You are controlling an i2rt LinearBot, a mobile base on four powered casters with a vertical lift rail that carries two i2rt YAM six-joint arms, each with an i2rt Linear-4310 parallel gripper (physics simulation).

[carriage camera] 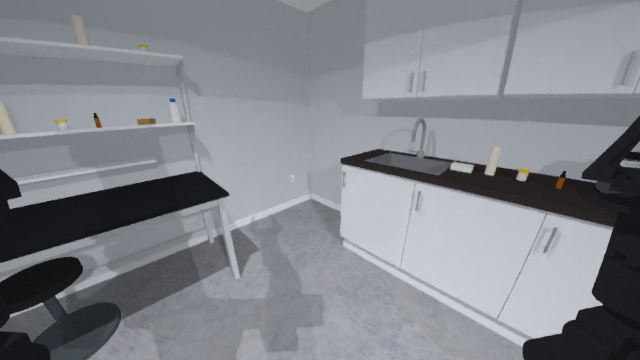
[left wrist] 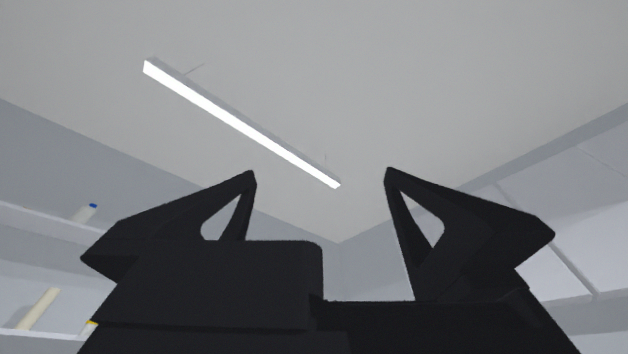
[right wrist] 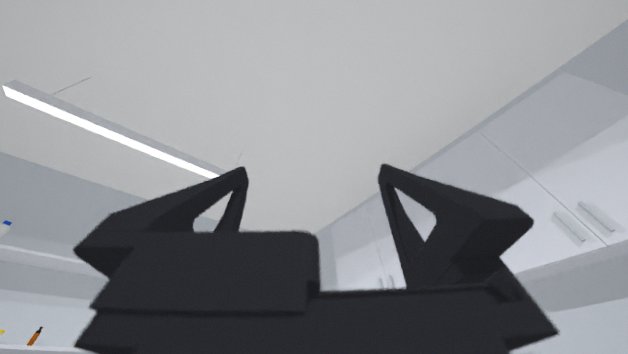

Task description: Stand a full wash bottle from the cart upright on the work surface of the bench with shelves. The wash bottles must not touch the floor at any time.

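Places are measured from the left arm's base along level axes (x ahead, y left, z up), in centimetres.
Pixels of known places: left gripper, between the fingertips: (left wrist: 319, 175); right gripper, between the fingertips: (right wrist: 313, 172).
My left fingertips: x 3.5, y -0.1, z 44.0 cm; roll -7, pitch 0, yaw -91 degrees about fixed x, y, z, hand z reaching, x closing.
Observation:
Behind a point stands the place of what it marks.
The bench with shelves stands at the left of the carriage view, with a black work surface (carriage camera: 150, 197) @(x 107.0, y 75.2, z -8.7 cm) and white shelves above it. A white bottle with a blue cap (carriage camera: 174, 111) @(x 145.9, y 71.4, z 45.4 cm) stands upright at the right end of the lower shelf (carriage camera: 110, 129); I cannot tell whether it is a wash bottle. The cart does not show in these views. My left gripper (left wrist: 319, 175) @(x 3.5, y -0.1, z 44.0 cm) is open and empty, pointing up toward the ceiling. My right gripper (right wrist: 313, 172) @(x 3.9, y -65.9, z 43.5 cm) is open and empty too, also pointing up. Both are away from the bench.
A black round stool (carriage camera: 40, 280) stands before the bench at the lower left. A white cabinet (carriage camera: 465, 245) @(x 75.3, y -120.7, z -30.4 cm) with a dark counter (carriage camera: 530, 197) @(x 61.1, y -132.7, z 6.1 cm) and a sink (carriage camera: 410, 164) @(x 145.0, y -117.2, z -0.3 cm) is on the right. Wall cabinets (carriage camera: 460, 50) @(x 114.4, y -122.8, z 78.3 cm) hang above it. A yellow-lidded jar (carriage camera: 522, 175) @(x 82.6, y -152.1, z 9.4 cm) and an amber bottle (carriage camera: 560, 181) @(x 70.1, y -161.1, z 10.0 cm) stand on the counter.

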